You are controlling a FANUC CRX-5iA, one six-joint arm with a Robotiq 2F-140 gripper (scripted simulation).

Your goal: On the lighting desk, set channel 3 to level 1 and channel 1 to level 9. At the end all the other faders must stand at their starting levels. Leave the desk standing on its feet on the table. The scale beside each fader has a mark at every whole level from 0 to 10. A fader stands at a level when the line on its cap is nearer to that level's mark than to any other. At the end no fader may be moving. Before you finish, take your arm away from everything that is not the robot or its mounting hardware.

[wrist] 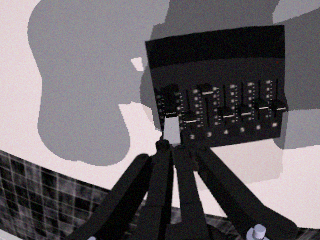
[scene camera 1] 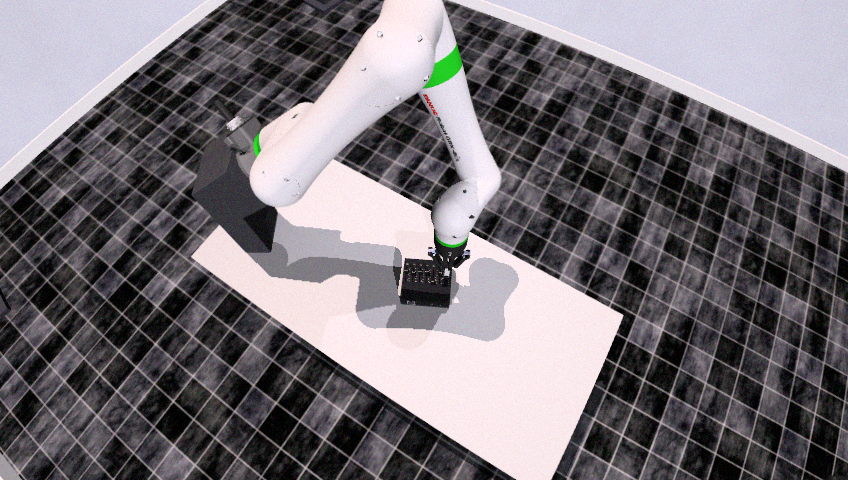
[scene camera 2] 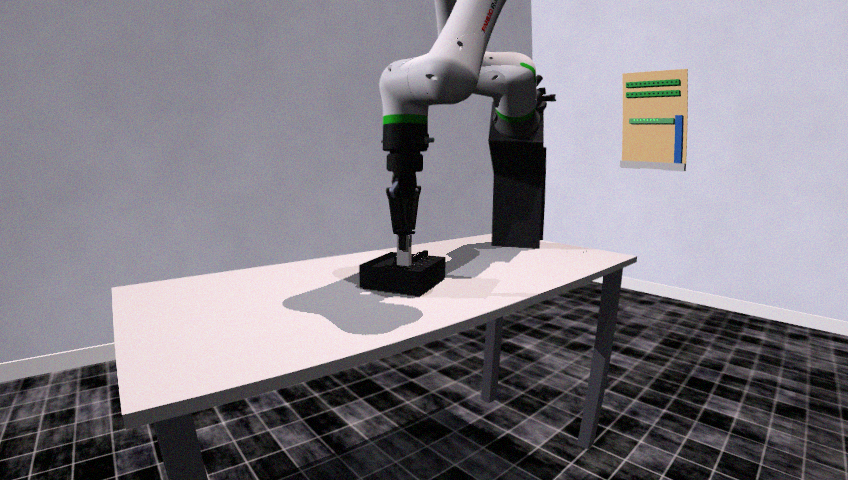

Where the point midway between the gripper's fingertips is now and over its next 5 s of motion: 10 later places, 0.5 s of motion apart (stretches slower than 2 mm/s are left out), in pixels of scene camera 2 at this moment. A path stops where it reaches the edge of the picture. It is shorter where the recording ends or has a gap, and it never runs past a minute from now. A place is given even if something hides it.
The gripper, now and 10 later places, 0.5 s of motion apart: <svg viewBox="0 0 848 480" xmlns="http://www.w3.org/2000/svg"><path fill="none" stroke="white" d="M404 264L400 264L398 264L399 264L400 264L401 254L401 246L399 245L393 244L387 243L387 242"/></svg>
